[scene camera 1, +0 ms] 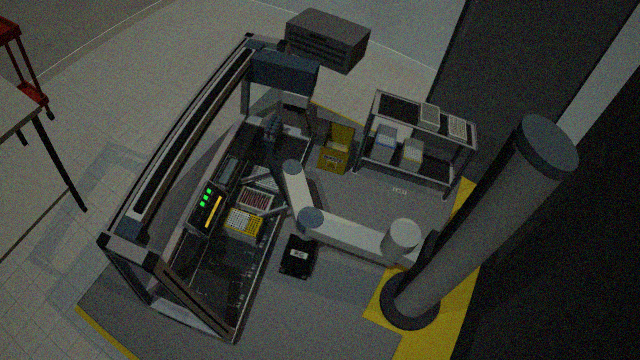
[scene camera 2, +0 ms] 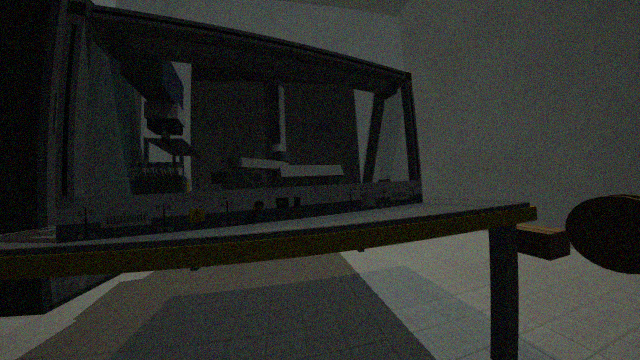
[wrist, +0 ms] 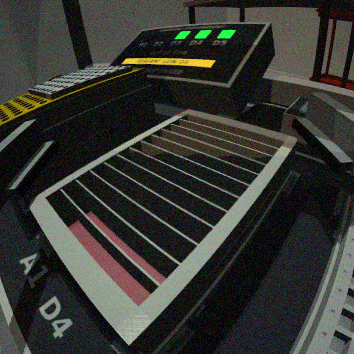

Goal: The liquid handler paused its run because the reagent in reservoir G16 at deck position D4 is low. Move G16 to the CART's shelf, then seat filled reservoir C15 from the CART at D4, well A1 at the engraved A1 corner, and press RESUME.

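Frame: origin at the arm's base, x left, y down, z back, level; centimetres.
Seen in the pictures: gripper, fingertip midpoint: [scene camera 1: 248, 198] [scene camera 2: 269, 183] [wrist: 169, 115]; arm's base at its link origin: [scene camera 1: 410, 301].
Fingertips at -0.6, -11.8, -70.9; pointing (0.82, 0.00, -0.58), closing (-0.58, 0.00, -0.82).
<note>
Offsets run from my fingertips to a thing's middle, as dx, dy, dz. "*": to the spot under its first point.
Reservoir G16 @[-2.2, +3.1, +1.5] [scene camera 1: 255, 198] [wrist: 220, 230] sits at D4, white-rimmed with narrow troughs; pink liquid shows in troughs near the engraved A1 and D4 marks. My gripper [scene camera 1: 268, 194] [wrist: 169, 115] is open, its fingers spread beyond opposite sides of G16 and above it; finger height is hard to judge. The CART @[-54.9, -7.3, +45.0] [scene camera 1: 400, 124] stands at the right in scene camera 1. A pale tray @[-54.9, -26.1, +45.0] [scene camera 1: 430, 116] and a pale gridded piece @[-57.9, -25.2, +57.6] [scene camera 1: 457, 127] lie on its top; I cannot read which is C15. The control panel @[* +13.3, -2.5, -9.7] [scene camera 1: 206, 207] [wrist: 195, 55] shows a yellow low-reagent banner and three green lights. RESUME is unreadable.
A yellow tip rack @[+10.1, +1.4, +4.2] [scene camera 1: 244, 222] [wrist: 75, 87] adjoins G16. A white plate @[* -11.1, +3.7, +0.0] [wrist: 345, 300] is on its other side. The pipetting head [scene camera 1: 272, 129], yellow waste bin @[-44.5, +3.7, +14.9] [scene camera 1: 335, 155] and black RG box @[+6.9, +7.7, +25.6] [scene camera 1: 299, 255] stand nearby. The handler's frame @[* +53.6, -17.0, -10.0] [scene camera 2: 412, 130] surrounds the deck.
</note>
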